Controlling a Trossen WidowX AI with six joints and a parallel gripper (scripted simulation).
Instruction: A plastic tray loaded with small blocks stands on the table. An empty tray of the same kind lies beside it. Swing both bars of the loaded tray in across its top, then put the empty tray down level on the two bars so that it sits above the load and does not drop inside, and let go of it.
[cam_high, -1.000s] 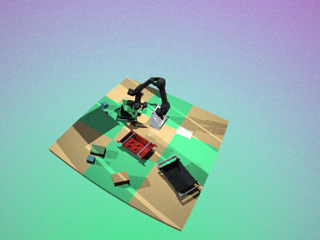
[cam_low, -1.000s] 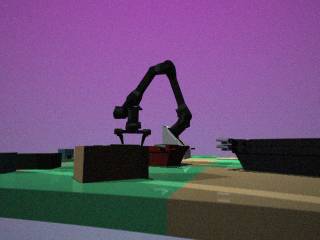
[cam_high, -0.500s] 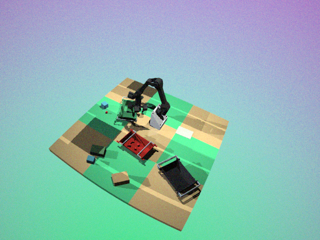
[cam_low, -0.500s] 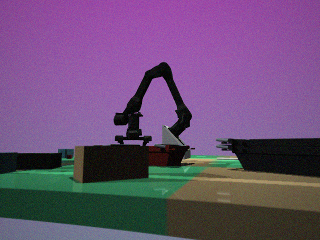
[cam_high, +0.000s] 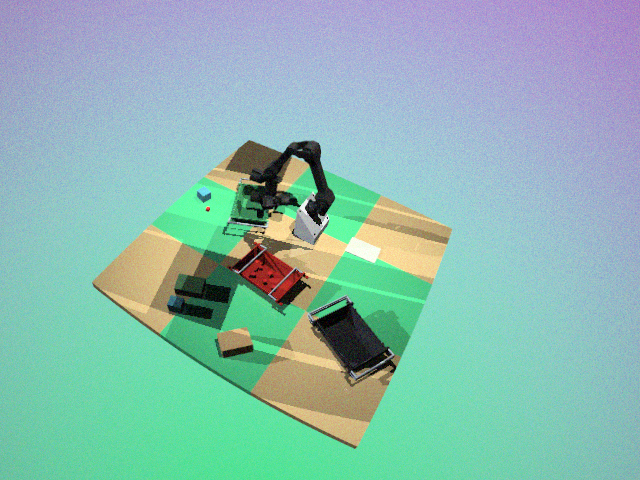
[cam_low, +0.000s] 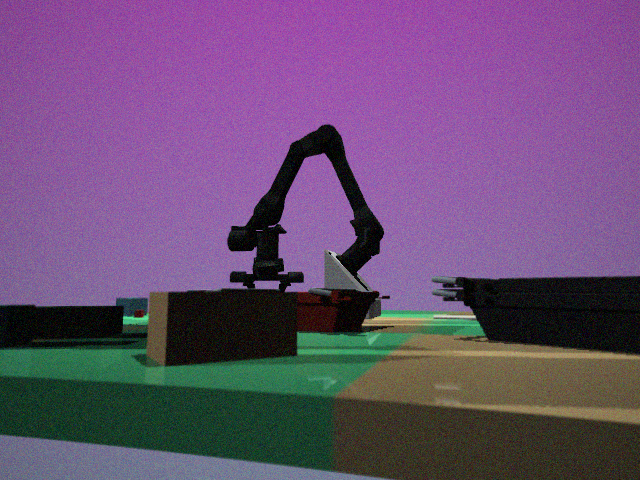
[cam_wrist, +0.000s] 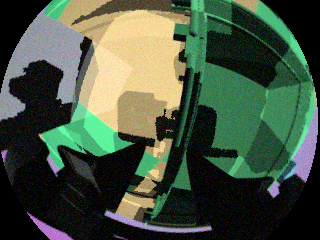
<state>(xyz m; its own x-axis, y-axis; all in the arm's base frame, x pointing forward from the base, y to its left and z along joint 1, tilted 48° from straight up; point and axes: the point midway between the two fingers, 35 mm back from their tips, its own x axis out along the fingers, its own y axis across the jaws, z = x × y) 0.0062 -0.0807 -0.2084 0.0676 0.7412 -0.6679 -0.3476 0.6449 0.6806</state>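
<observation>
The green tray is 8 cm to the right of my gripper tip, 3 cm ahead of it and 3 cm above it. The rest, counted from my gripper tip: tiny red cube: 27 cm to the right, 14 cm ahead; then flat green block: 58 cm ahead, 8 cm to the right, 1 cm above; then white flat plate: 49 cm to the left, 1 cm below.
</observation>
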